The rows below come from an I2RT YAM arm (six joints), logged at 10 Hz.
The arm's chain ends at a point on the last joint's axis. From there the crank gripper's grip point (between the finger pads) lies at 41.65 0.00 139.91 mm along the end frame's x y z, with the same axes.
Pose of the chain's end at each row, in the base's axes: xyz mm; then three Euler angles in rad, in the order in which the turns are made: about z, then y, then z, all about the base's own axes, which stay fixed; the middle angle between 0 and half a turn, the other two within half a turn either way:
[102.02 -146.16 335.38 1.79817 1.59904 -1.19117]
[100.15 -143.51 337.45 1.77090 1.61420 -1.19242]
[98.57 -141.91 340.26 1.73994 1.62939 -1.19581]
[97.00 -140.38 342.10 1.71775 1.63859 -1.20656]
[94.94 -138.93 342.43 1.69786 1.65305 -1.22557]
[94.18 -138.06 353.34 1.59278 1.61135 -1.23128]
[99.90 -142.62 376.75 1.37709 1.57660 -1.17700]
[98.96 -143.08 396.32 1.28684 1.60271 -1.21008]
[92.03 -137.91 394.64 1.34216 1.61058 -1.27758]
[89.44 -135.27 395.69 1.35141 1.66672 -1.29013]
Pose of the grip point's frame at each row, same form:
[191.63 -261.27 340.81 1.79817 1.59904 -1.19117]
[189.85 -258.66 339.65 1.77090 1.61420 -1.19242]
[188.08 -257.22 339.07 1.73994 1.62939 -1.19581]
[185.37 -256.52 338.71 1.71775 1.63859 -1.20656]
[181.15 -256.57 336.19 1.69786 1.65305 -1.22557]
[180.01 -256.04 348.58 1.59278 1.61135 -1.23128]
[191.31 -256.09 367.92 1.37709 1.57660 -1.17700]
[185.59 -259.46 380.19 1.28684 1.60271 -1.21008]
[171.16 -259.66 379.64 1.34216 1.61058 -1.27758]
[166.84 -256.99 373.27 1.35141 1.66672 -1.29013]

